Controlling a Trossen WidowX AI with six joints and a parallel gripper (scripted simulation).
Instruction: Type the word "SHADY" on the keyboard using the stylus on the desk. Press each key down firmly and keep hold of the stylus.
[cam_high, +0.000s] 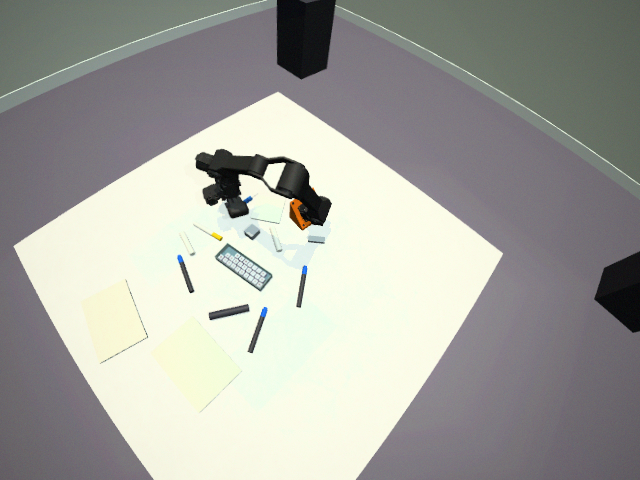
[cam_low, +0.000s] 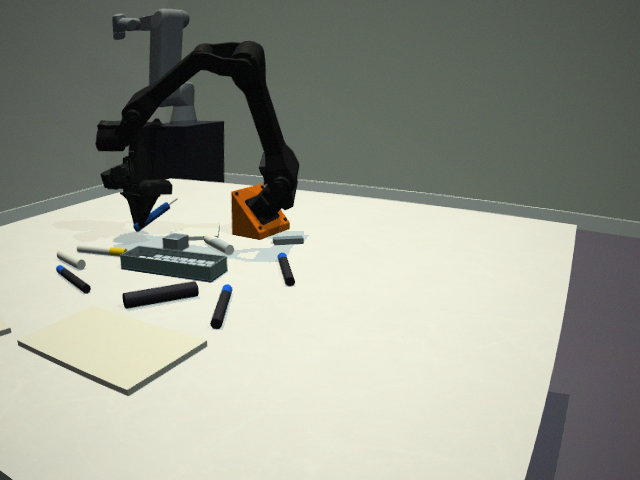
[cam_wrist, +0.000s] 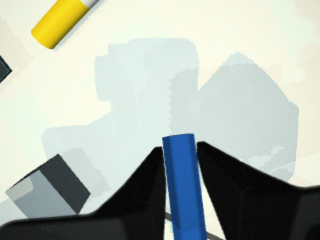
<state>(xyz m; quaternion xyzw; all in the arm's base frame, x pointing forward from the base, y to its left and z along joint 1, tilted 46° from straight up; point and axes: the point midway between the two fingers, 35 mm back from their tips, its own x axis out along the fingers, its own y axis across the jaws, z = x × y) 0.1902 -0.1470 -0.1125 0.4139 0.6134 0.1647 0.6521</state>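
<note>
My gripper tip is 60 mm past the blue stylus, 30 mm below it and 20 mm to the right of it. Also, from my gripper tip: grey stylus tip 90 mm behind, 40 mm above, 30 mm to the left; then yellow-tipped white pen 110 mm ahead, 20 mm below, 10 mm to the left; then grey cube 100 mm to the left, 20 mm below.
</note>
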